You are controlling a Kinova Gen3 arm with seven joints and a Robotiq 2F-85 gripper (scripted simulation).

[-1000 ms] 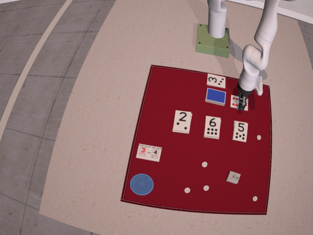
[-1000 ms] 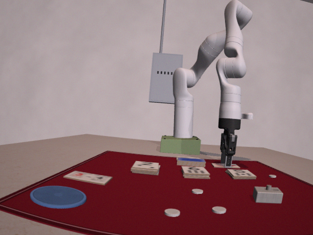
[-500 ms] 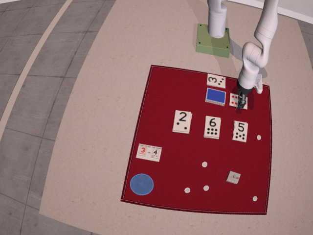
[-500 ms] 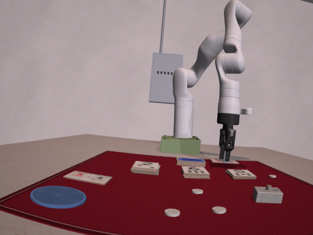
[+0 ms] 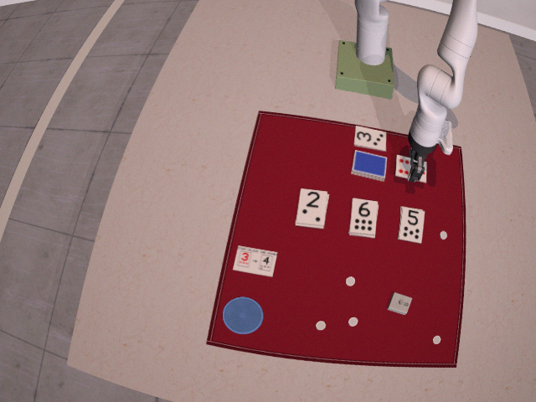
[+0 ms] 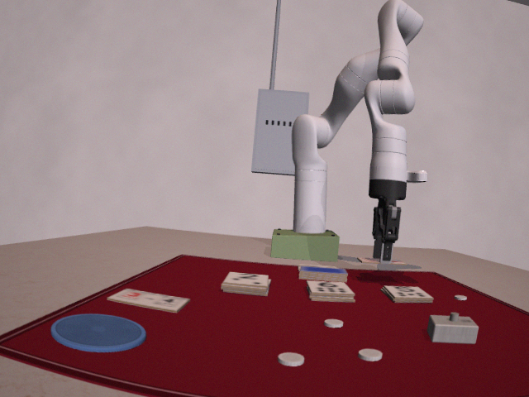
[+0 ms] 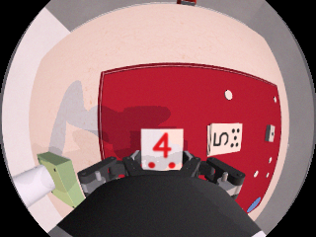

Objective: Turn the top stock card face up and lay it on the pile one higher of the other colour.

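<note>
My gripper is now 20 cm short of the red mat, 9 cm to the left of it and 6 cm above it. The rest, counted from my hand: grey knobbed block: 34 cm ahead, 5 cm to the left, 3 cm below.
</note>
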